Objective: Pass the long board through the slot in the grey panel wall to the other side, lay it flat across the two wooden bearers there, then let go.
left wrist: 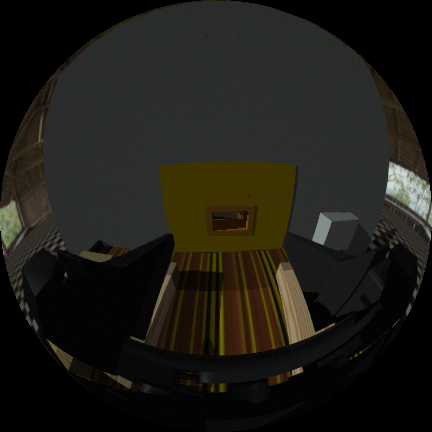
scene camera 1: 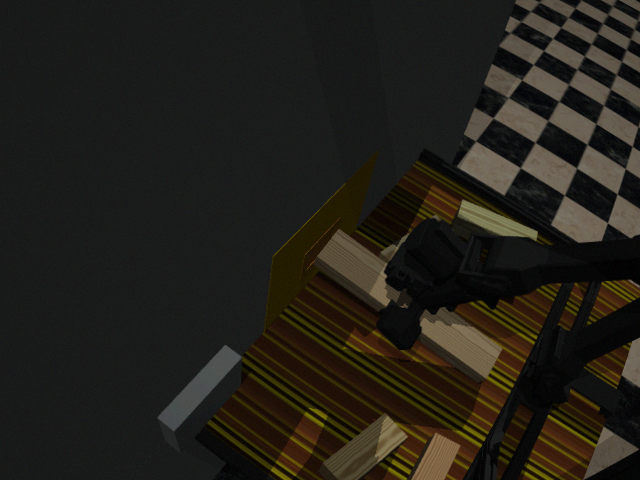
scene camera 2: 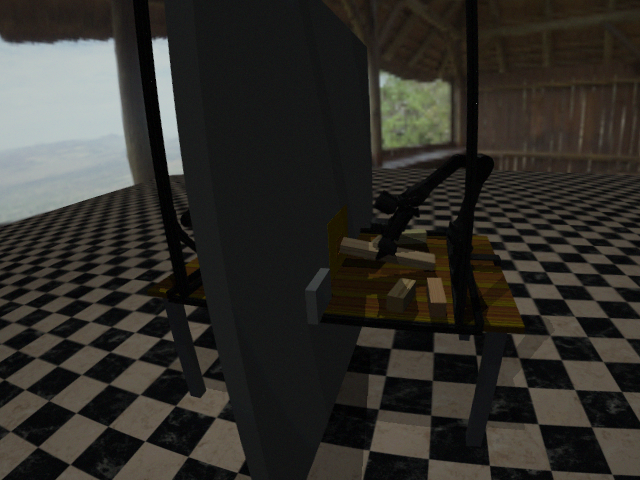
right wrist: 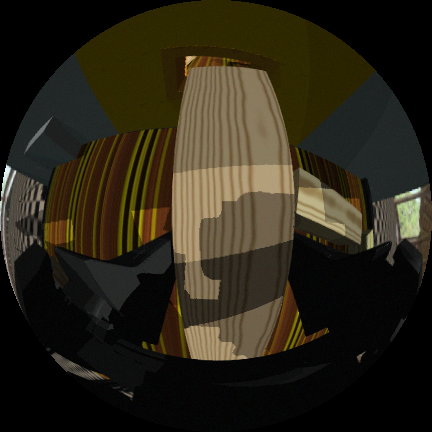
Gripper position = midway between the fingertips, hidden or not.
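Note:
My left gripper (left wrist: 230, 239) is open and holds nothing. My right gripper (scene camera 1: 391, 298) is visible, also as the right gripper (scene camera 2: 377, 254) and the right gripper (right wrist: 230, 232). Present as well: an orange-framed slot (right wrist: 173, 59) and a grey block (scene camera 1: 199, 401), the block (left wrist: 335, 230) being visible from the left wrist too.

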